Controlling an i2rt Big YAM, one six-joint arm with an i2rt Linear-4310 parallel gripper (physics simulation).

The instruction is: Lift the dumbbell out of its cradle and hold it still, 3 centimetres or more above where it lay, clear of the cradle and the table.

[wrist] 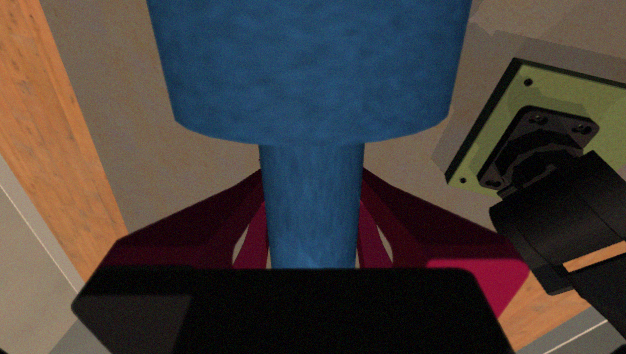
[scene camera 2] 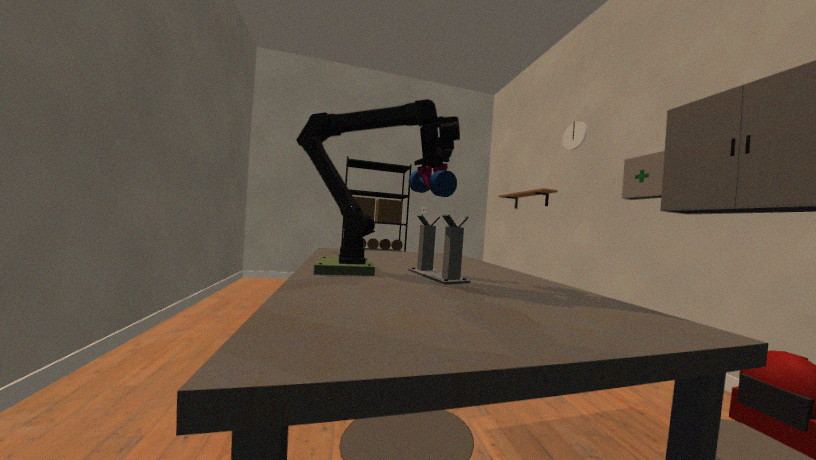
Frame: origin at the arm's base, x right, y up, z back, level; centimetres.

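Seen in the pictures: gripper, between the fingertips: (wrist: 312, 176); arm's base, origin of its link: (wrist: 528, 152) (scene camera 2: 351, 261).
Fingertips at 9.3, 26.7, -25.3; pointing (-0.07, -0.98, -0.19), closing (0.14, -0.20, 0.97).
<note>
Offsets run from my fingertips to a thing's middle, as dx, dy, dz. Level surfaces: height alone.
The blue dumbbell @(-1.6, +2.5, +0.7) (scene camera 2: 443, 183) (wrist: 312, 75) hangs in the air above the cradle, with a visible gap between them in the scene view. My gripper (scene camera 2: 428, 178) (wrist: 312, 176) has crimson fingers and is shut on the dumbbell's handle, one finger on each side of it. In the wrist view one weight head fills the top middle, and the black gripper body hides the lower end of the handle. The grey cradle @(+0.1, -19.1, -3.1) (scene camera 2: 453, 254) stands upright on the table @(dy -29.6) (scene camera 2: 400, 337), its two posts topped with V-shaped rests that hold nothing.
The arm's green base plate (scene camera 2: 344, 269) (wrist: 550, 85) is bolted to the table left of the cradle in the scene view. A black shelf rack (scene camera 2: 378, 165) stands behind the table. A wooden wall shelf (scene camera 2: 528, 193) and grey cabinets (scene camera 2: 702, 154) are on the right wall.
</note>
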